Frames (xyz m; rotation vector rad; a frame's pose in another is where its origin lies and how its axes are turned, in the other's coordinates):
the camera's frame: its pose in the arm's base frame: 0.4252 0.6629 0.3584 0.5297 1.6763 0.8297
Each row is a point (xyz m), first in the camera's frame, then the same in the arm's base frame.
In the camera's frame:
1: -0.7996 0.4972 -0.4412
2: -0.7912 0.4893 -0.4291
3: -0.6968 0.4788 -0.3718
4: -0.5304 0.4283 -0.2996
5: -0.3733 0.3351 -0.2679
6: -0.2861 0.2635 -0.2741
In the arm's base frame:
1: 0.1732 0.3023 1.3006
2: 0.1832 0.3062 1.2878
3: 0.2143 0.3814 1.2124
4: 0.2438 0.4860 1.0586
5: 0.2401 0.5461 0.8833
6: 0.2167 0.5607 0.7737

